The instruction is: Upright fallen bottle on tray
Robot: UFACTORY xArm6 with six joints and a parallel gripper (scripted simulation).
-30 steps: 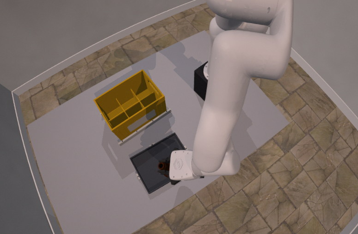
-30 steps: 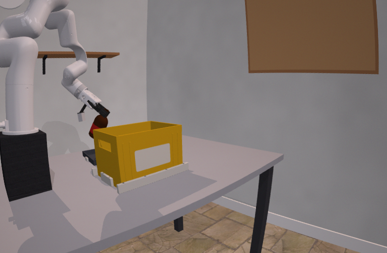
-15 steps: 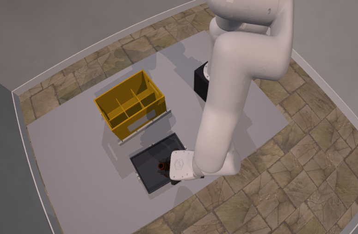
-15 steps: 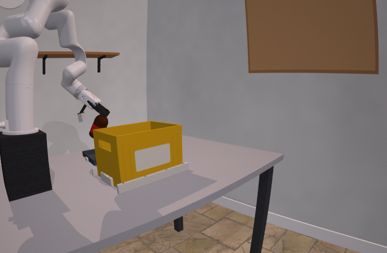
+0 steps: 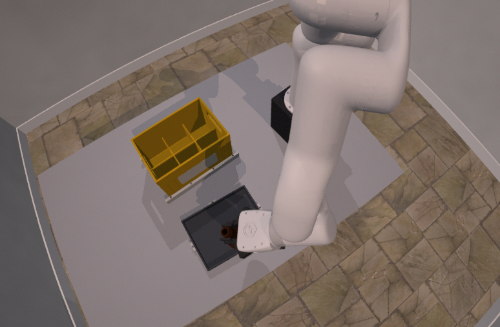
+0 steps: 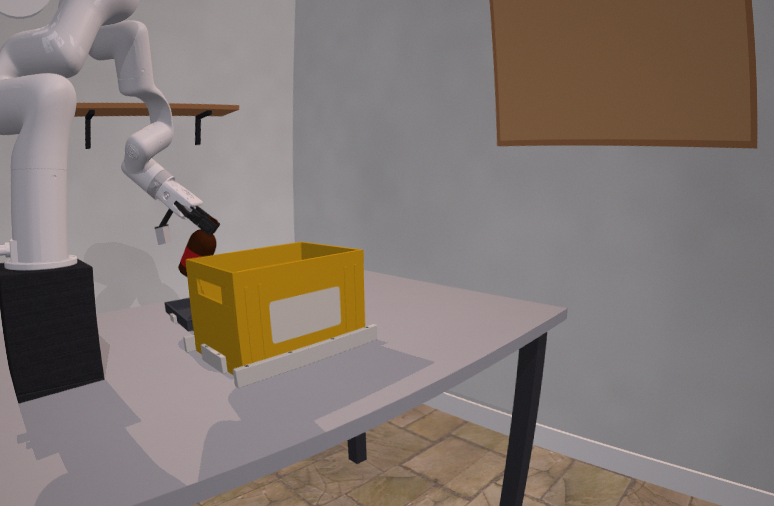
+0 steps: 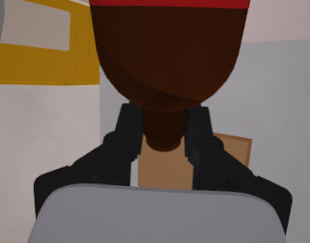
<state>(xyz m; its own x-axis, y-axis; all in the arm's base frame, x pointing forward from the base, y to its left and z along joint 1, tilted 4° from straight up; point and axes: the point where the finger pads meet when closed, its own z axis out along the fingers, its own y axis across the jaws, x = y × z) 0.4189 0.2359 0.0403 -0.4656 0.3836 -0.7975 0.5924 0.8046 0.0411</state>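
Now: hand 20 mm past the brown bottle, 10 mm to the right of it and 50 mm above it. Round my hand: yellow crate (20 mm behind, 350 mm to the right, 120 mm below); then dark tray (50 mm to the right, 200 mm below).
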